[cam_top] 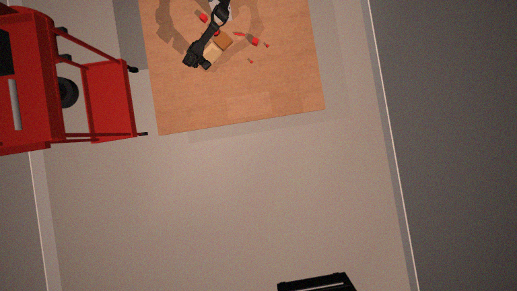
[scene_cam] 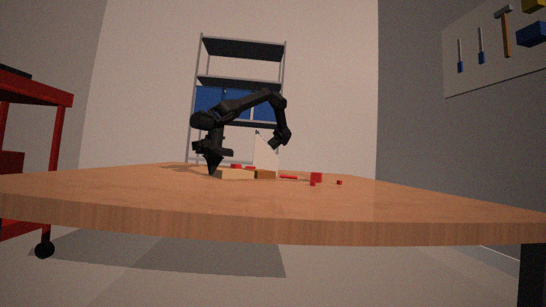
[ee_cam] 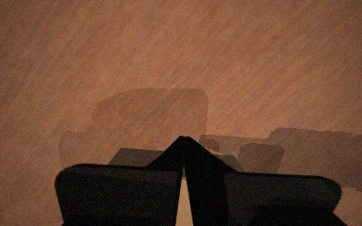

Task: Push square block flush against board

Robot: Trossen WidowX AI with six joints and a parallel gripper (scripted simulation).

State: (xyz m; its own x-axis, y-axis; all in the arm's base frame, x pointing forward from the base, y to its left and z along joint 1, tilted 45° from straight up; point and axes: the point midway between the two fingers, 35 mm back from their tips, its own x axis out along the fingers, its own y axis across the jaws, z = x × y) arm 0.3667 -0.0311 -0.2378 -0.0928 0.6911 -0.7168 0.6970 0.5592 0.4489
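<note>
The pale board lies 60 mm behind my gripper tip, 60 mm to the left of it and 10 mm above it. Round my gripper tip: square block (160 mm behind, 160 mm to the left, 10 mm above); red rod (220 mm behind, 290 mm to the left).
</note>
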